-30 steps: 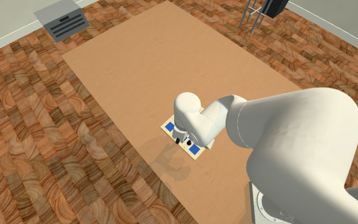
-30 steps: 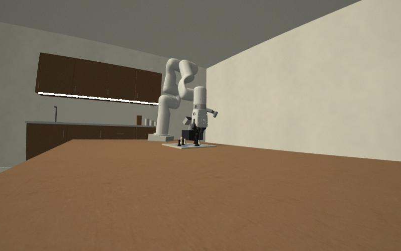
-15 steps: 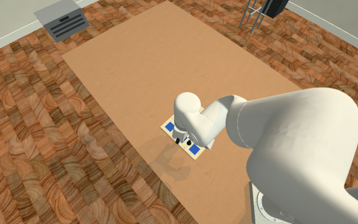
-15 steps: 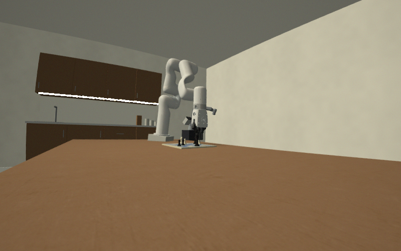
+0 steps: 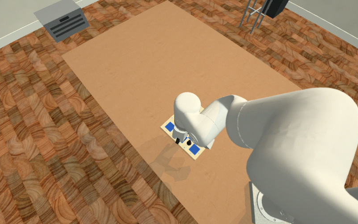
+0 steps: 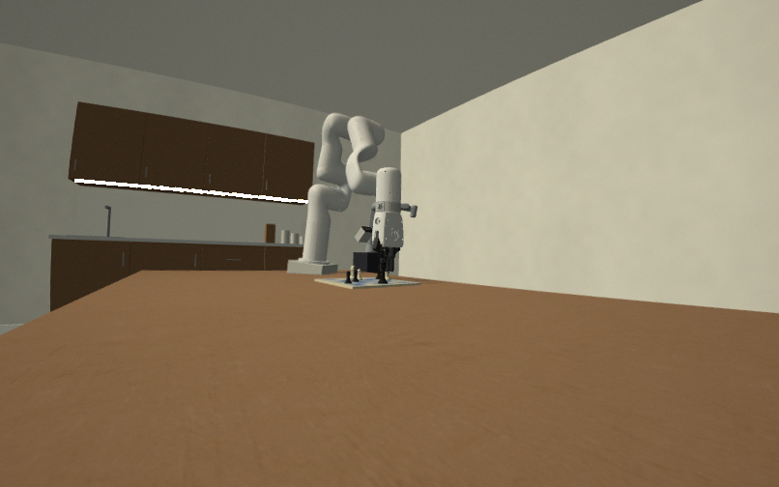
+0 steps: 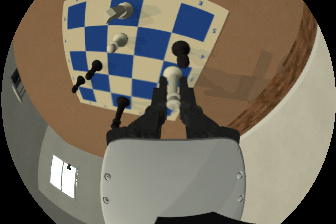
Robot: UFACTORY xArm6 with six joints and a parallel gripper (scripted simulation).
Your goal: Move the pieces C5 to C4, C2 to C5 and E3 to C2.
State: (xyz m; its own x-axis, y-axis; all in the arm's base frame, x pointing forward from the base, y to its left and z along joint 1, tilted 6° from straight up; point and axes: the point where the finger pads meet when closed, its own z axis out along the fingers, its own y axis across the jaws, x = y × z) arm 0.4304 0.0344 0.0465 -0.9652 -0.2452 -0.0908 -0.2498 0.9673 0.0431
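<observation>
Right now the black pawn is 40 mm behind my hand and 20 mm below it. Also, from my hand: white pawn: 70 mm to the right, 40 mm behind, 30 mm below; blue-and-cream chessboard: 70 mm to the right, 50 mm below; white chess piece: 10 mm below.
</observation>
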